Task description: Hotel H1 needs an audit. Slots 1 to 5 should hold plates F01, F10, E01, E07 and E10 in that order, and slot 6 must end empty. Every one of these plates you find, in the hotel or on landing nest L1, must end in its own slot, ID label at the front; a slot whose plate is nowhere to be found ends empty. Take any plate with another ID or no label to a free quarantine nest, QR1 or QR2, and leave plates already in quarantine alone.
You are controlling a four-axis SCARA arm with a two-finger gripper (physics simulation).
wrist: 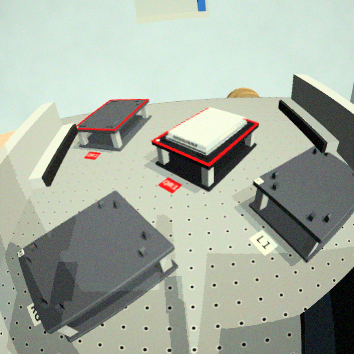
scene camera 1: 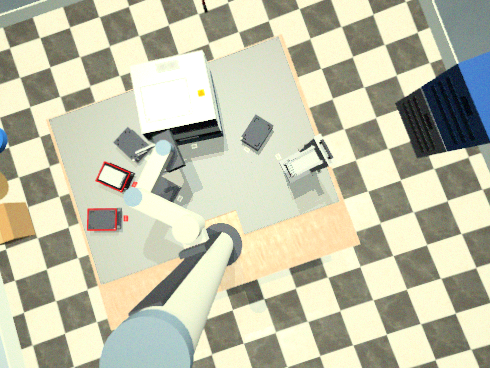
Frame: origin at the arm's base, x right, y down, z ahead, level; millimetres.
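Seen in the pictures: gripper, between the fingertips: [wrist: 176,96] [scene camera 1: 141,165].
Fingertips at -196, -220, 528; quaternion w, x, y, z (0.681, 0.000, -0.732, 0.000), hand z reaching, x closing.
Observation:
Offsets run from my fingertips to a thing's top centre, as dx, dy, dz.
Hotel H1 @[+749, -42, -249] [scene camera 1: 305,162] stands at the right of the bench with white plates stacked in it; slots and IDs cannot be read from above. Landing nest L1 @[-92, +148, +185] [scene camera 1: 131,144] [wrist: 312,192] is dark and bears no plate. A white plate @[-244, +143, +41] [scene camera 1: 113,176] [wrist: 207,130] lies in red-rimmed quarantine nest QR1 [scene camera 1: 98,173] [wrist: 182,154]; its small label is unreadable. Red-rimmed nest QR2 @[-377, +153, -167] [scene camera 1: 102,219] [wrist: 114,114] bears no plate. My gripper [scene camera 1: 156,162] [wrist: 176,96] is open and empty, above the bench between L1 and the RG nest, partly hidden by the arm in the scene view.
The dark RG nest @[-10, +148, -118] [scene camera 1: 166,190] [wrist: 100,255] stands near the arm and bears no plate. A large white machine @[+269, -39, +275] [scene camera 1: 170,97] stands at the back, close to the gripper. Another dark nest @[+607, +152, +7] [scene camera 1: 257,133] stands between the machine and the hotel.

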